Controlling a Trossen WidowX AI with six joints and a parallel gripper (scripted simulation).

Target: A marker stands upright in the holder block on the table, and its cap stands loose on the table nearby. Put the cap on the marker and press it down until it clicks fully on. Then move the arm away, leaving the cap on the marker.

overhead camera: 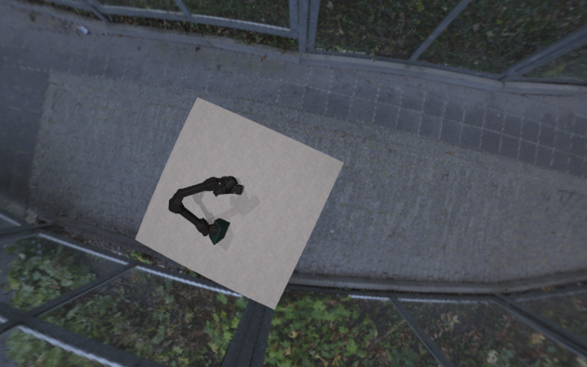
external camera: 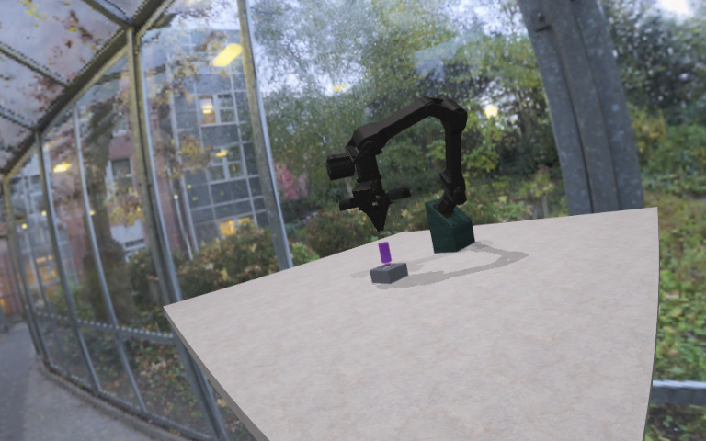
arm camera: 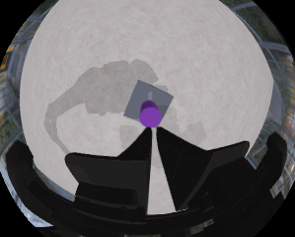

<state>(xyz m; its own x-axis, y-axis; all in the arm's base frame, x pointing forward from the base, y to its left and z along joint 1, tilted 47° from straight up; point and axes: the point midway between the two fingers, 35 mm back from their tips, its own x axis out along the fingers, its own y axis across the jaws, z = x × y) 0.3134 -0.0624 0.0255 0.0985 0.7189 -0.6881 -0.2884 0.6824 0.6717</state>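
Right now the purple cap is 60 mm below my gripper tip. The rest, counted from my gripper tip: block: 120 mm below.
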